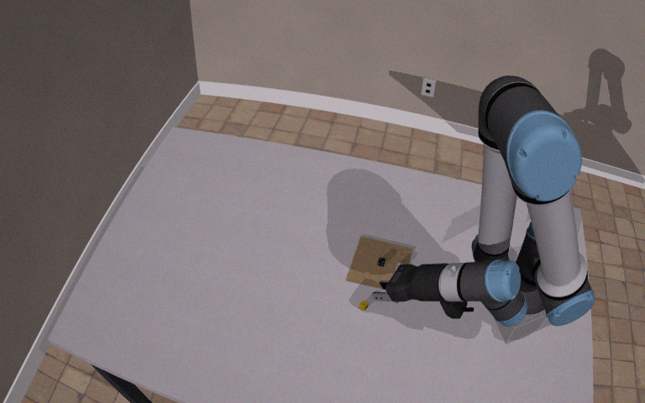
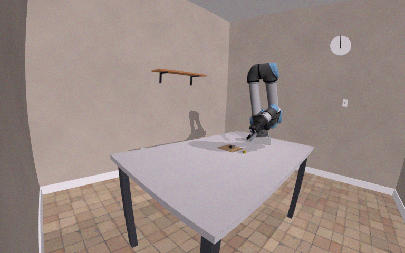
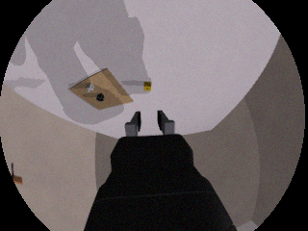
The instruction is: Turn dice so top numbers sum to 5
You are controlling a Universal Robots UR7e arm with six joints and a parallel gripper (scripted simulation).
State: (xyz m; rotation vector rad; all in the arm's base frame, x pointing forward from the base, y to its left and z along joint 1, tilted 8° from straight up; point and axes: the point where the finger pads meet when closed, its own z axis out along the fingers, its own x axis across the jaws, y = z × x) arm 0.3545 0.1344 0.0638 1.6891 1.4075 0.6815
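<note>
Now: hand 40 mm short of the yellow die, 10 mm to the left of it and 100 mm above it. Round my hand: mat 30 mm ahead, 140 mm to the right, 110 mm below; then black die 30 mm ahead, 140 mm to the right, 100 mm below; then white die 10 mm behind, 140 mm to the right, 100 mm below.
</note>
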